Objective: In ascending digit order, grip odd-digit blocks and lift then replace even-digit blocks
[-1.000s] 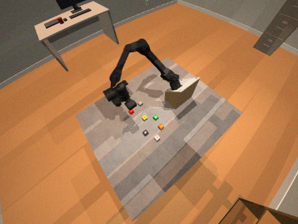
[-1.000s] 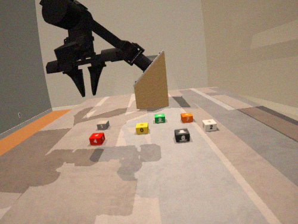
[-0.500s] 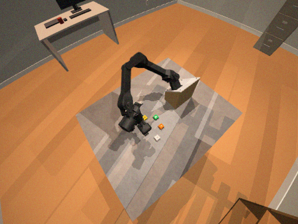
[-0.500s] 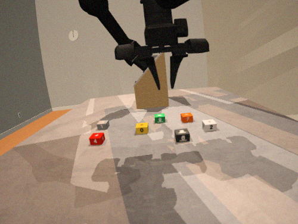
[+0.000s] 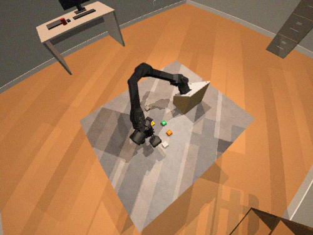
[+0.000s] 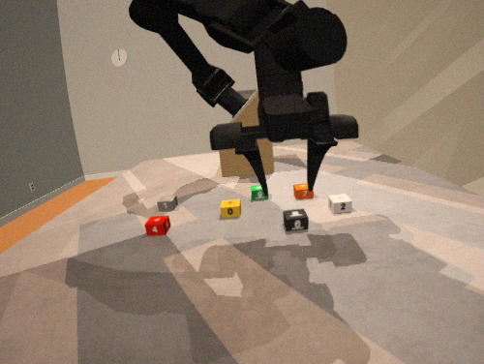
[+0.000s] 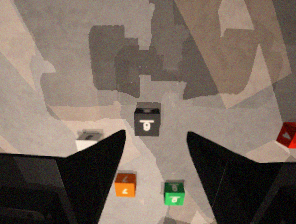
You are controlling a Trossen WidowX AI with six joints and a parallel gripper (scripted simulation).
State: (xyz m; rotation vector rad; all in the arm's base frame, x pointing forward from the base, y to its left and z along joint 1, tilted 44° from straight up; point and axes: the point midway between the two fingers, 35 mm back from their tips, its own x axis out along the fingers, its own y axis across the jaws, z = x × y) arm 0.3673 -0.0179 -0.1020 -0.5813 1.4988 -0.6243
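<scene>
My gripper tip is now 5 cm above the black block, 1 cm to the right of it and 1 cm past it. Round my gripper tip: white block (9 cm to the left, 5 cm below, 5 cm behind); then orange block (13 cm behind, 5 cm to the left, 5 cm below); then yellow block (9 cm to the right, 8 cm behind, 5 cm below).
</scene>
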